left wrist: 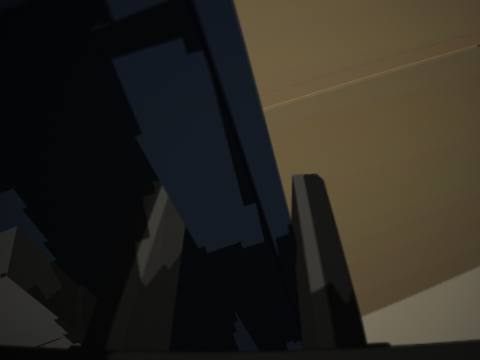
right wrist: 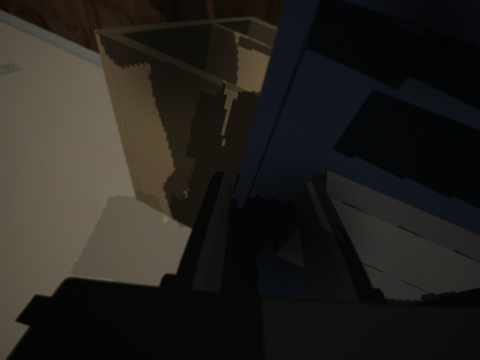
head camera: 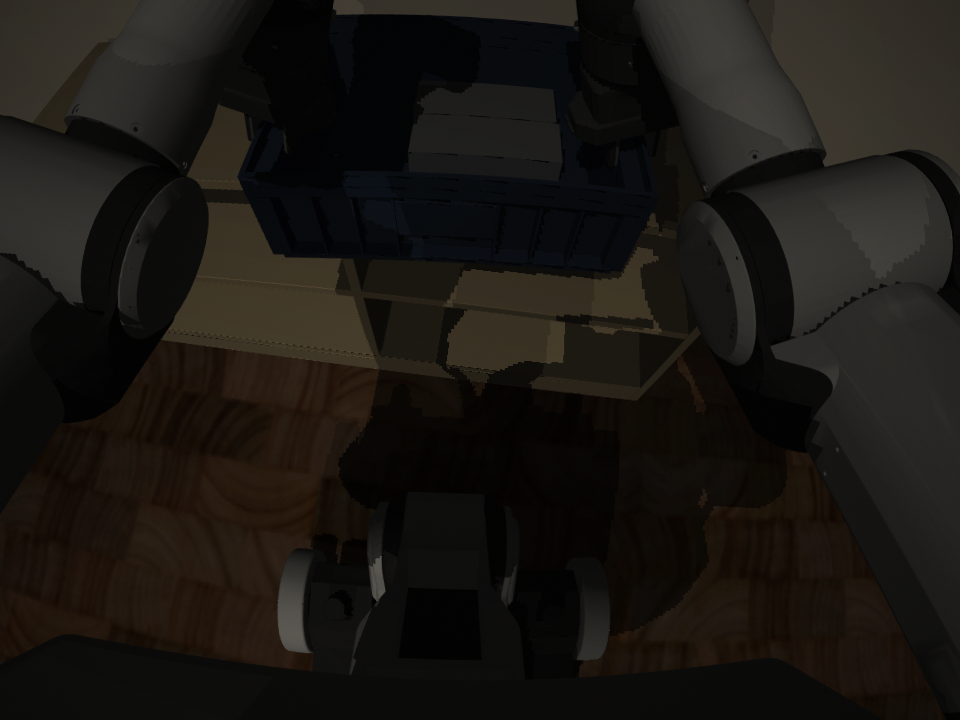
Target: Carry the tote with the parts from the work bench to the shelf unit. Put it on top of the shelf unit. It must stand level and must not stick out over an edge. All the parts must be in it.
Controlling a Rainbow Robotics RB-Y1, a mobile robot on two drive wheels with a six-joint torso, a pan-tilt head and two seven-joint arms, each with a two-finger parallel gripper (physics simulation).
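Places are measured from the robot's base along level axes (x back, y down, z right), in metres.
Pixels of known places: left gripper, fingertip midpoint: (left wrist: 235, 200) (head camera: 273, 141); right gripper, fingertip midpoint: (right wrist: 264, 186) (head camera: 629, 155).
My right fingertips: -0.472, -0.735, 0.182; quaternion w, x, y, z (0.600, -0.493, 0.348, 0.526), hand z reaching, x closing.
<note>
Ahead of a thing's pixels: the offset from my right fingertips to its middle, as dx, dy, dz. "spot": to the spot under its first point. Level surfaces: height alone.
The dark blue tote {-0.073, +0.051, -0.188} (head camera: 457, 220) (left wrist: 175, 135) (right wrist: 310, 110) is open at the top. It appears over the tan shelf unit (head camera: 255, 251) (left wrist: 375, 150) (right wrist: 117, 100) in the head view; whether its bottom touches the unit cannot be told. Pale grey block-shaped parts {spot: -0.077, +0.067, -0.151} (head camera: 484, 141) (left wrist: 25, 310) (right wrist: 400, 240) lie in it; dark shadow hides much of its inside. My left gripper (head camera: 267, 135) (left wrist: 235, 200) is shut on the tote's wall at the picture's left end. My right gripper (head camera: 637, 148) (right wrist: 264, 186) is shut on the wall at the right end. The work bench does not show.
The shelf unit's open compartments and dividers face my base (head camera: 445, 573) in the head view. A brown wood-pattern floor {dy +0.734} (head camera: 193, 496) lies between them. A pale floor surface (right wrist: 45, 150) lies beside the unit in the right wrist view. The lighting is dim.
</note>
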